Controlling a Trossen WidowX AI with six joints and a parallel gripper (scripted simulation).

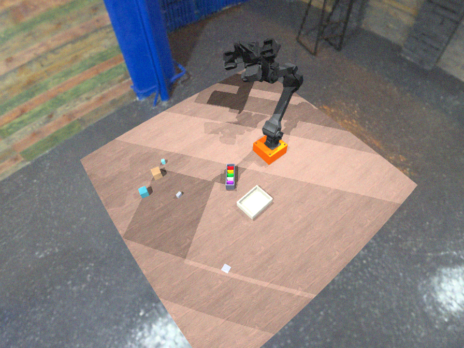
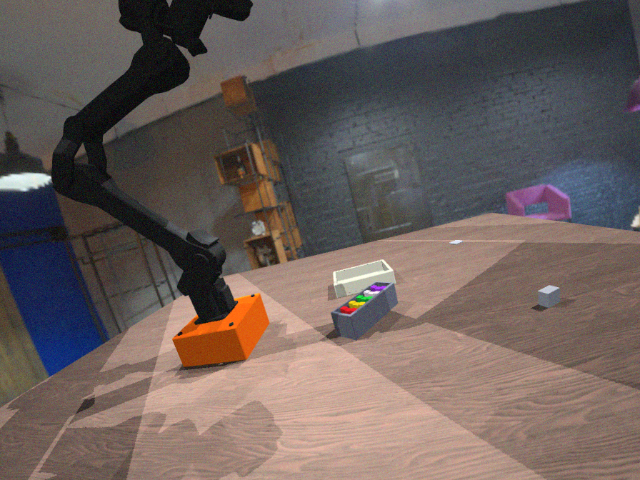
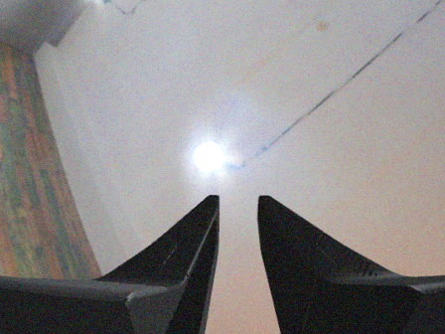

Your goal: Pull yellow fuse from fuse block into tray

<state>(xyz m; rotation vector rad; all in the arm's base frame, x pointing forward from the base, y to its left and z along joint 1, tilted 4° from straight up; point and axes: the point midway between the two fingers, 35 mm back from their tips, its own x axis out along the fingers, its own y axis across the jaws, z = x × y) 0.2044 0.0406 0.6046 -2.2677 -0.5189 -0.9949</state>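
My gripper tip is 670 mm above the yellow fuse, 40 mm short of it and 10 mm to the left of it. Also, from my gripper tip: red fuse: 670 mm below, 30 mm to the right, 30 mm ahead; then green fuse: 670 mm below, 60 mm ahead; then white fuse: 670 mm below, 70 mm ahead, 20 mm to the left.
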